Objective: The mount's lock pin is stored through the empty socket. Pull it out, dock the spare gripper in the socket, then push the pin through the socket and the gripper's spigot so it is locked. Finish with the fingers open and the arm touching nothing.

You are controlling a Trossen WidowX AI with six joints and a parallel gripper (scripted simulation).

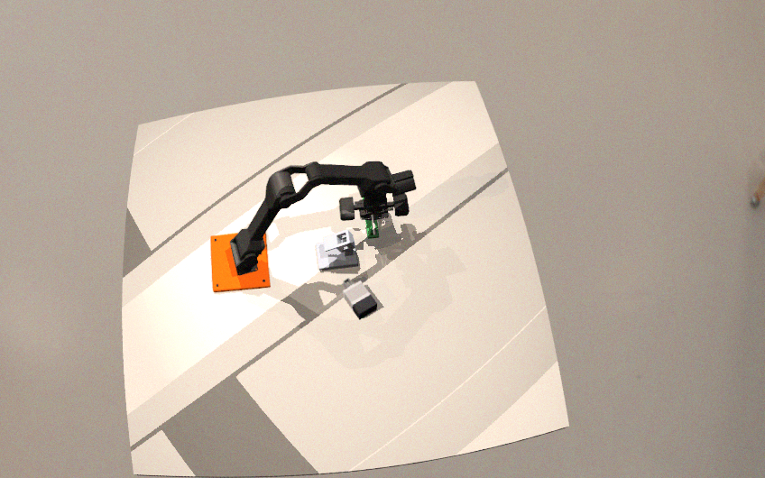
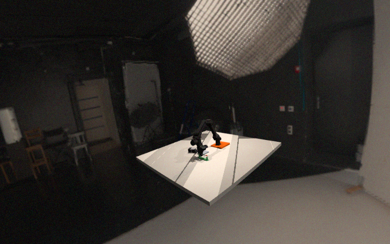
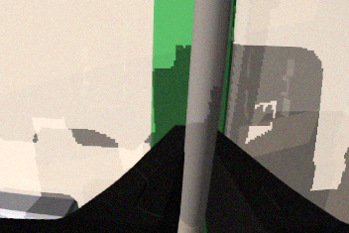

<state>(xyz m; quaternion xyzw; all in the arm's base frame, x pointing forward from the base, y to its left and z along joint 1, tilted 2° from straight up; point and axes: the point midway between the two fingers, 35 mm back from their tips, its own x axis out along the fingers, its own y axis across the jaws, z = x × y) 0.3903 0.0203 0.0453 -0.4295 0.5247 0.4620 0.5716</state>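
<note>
The green holder lies 20 mm to the left of my gripper tip. Also, from my gripper tip: grey mount: 120 mm behind, 70 mm to the right, 20 mm above; spare gripper: 110 mm behind, 210 mm to the right, 10 mm below.
</note>
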